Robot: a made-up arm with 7 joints.
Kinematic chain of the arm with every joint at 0, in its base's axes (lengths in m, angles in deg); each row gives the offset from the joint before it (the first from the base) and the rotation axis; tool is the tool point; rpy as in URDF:
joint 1: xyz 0 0 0.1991 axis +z
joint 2: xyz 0 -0.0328 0.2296 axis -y
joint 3: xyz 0 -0.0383 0.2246 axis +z
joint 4: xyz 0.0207 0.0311 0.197 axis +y
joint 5: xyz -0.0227 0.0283 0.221 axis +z
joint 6: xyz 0 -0.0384 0.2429 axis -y
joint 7: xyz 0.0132 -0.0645 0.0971 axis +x
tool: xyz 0 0 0 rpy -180 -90 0
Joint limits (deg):
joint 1: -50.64..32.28
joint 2: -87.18..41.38
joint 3: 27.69..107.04
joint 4: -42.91..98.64
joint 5: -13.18..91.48
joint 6: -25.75..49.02
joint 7: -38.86..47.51
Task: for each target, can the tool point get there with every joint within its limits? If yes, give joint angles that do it. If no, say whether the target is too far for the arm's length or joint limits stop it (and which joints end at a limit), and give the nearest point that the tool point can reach.
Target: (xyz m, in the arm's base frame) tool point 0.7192 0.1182 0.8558
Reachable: yes | joints -25.54 -58.43 101.05 58.37 5.11 11.45 -3.51
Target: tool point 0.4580 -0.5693 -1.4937
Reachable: no: too far | nearest point 0.4507 -0.2974 -0.0795 | short by 1.440 m
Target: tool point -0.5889 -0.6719 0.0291
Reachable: no: joint limits stop it (at a limit: joint 2, joint 3, joint 4, joint 5, joint 6) | nearest point -0.5386 -0.6145 0.7438 | short by 0.719 m
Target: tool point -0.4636 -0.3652 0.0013
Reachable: no: joint limits stop it (at a limit: joint 1, joint 2, joint 3, joint 4, joint 5, joint 6) | nearest point -0.5425 0.1530 0.4455 | short by 0.687 m
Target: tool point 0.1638 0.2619 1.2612
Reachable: yes | joints 21.18 8.66 39.81 49.05 10.96 2.85 37.47
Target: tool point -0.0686 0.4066 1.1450
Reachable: yes | joints 14.10 13.86 62.46 53.98 75.68 2.41 -10.13
